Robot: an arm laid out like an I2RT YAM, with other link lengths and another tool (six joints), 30 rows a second.
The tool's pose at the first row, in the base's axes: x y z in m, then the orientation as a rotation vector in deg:
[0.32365 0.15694 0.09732 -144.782 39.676 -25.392]
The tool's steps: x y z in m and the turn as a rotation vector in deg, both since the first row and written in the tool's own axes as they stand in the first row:
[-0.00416 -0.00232 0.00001 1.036 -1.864 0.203]
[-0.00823 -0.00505 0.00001 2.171 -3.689 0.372]
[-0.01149 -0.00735 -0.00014 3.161 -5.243 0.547]
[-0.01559 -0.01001 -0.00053 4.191 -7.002 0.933]
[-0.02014 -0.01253 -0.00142 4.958 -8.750 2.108]
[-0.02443 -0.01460 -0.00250 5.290 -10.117 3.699]
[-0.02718 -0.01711 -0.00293 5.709 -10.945 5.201]
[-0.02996 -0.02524 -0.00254 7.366 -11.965 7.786]
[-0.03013 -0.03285 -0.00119 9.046 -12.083 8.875]
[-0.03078 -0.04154 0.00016 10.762 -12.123 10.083]
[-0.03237 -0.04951 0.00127 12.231 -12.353 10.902]
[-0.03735 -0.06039 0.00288 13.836 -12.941 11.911]
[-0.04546 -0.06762 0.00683 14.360 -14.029 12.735]
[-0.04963 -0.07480 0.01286 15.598 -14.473 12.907]
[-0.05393 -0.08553 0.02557 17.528 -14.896 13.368]
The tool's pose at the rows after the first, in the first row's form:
[0.32115 0.16097 0.09779 -143.809 38.828 -23.172]
[0.31888 0.16525 0.09850 -142.730 37.915 -21.060]
[0.31704 0.16871 0.09925 -141.756 37.168 -19.274]
[0.31455 0.17282 0.10024 -140.631 36.583 -17.188]
[0.31143 0.17688 0.10150 -139.372 37.039 -14.804]
[0.30826 0.18040 0.10272 -138.302 38.280 -12.661]
[0.30681 0.18364 0.10391 -137.185 39.569 -11.251]
[0.30786 0.19145 0.10736 -134.391 41.537 -9.605]
[0.31125 0.19779 0.11019 -132.332 42.080 -9.572]
[0.31467 0.20521 0.11351 -130.182 42.755 -9.599]
[0.31694 0.21251 0.11649 -128.440 43.001 -9.453]
[0.31777 0.22404 0.11997 -126.468 43.257 -8.853]
[0.31560 0.23536 0.11904 -125.534 43.542 -7.434]
[0.31751 0.24524 0.11704 -124.319 43.065 -7.188]
[0.32351 0.26029 0.11133 -122.340 42.634 -7.060]

